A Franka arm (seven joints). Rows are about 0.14 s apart.
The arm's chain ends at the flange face. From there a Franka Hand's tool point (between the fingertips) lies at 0.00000 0.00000 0.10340 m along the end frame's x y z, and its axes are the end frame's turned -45 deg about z.
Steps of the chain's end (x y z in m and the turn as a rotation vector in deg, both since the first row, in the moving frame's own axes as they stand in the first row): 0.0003, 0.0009, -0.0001, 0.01, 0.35, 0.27; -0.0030, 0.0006, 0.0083, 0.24, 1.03, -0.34; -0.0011, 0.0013, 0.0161, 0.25, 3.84, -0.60; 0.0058, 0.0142, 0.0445, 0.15, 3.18, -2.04; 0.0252, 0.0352, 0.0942, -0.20, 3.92, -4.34; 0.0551, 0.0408, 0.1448, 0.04, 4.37, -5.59; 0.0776, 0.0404, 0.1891, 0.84, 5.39, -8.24
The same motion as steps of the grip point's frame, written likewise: 0.0000, 0.0013, -0.0001, -0.24, 0.25, 0.27; -0.0009, -0.0007, 0.0083, -0.56, 0.90, -0.34; 0.0035, 0.0047, 0.0159, -2.54, 2.89, -0.60; -0.0016, 0.0179, 0.0443, -2.14, 2.35, -2.04; -0.0021, 0.0478, 0.0940, -2.91, 2.63, -4.34; 0.0160, 0.0730, 0.1445, -3.06, 3.12, -5.59; 0.0346, 0.0886, 0.1886, -3.22, 4.41, -8.24
